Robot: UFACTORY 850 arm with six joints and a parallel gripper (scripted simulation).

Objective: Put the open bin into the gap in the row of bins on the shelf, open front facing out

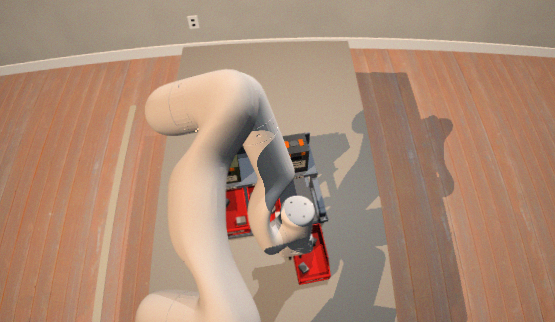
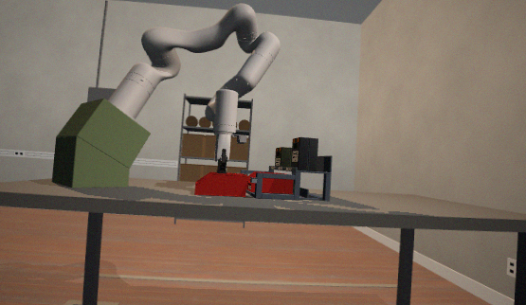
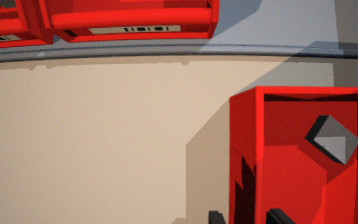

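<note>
The red bin is 5 cm to the right of my hand and 3 cm below it. The rest, counted from my hand: grey part: 6 cm ahead, 6 cm to the right, 5 cm below; then grey shelf: 22 cm ahead, 9 cm to the left.
</note>
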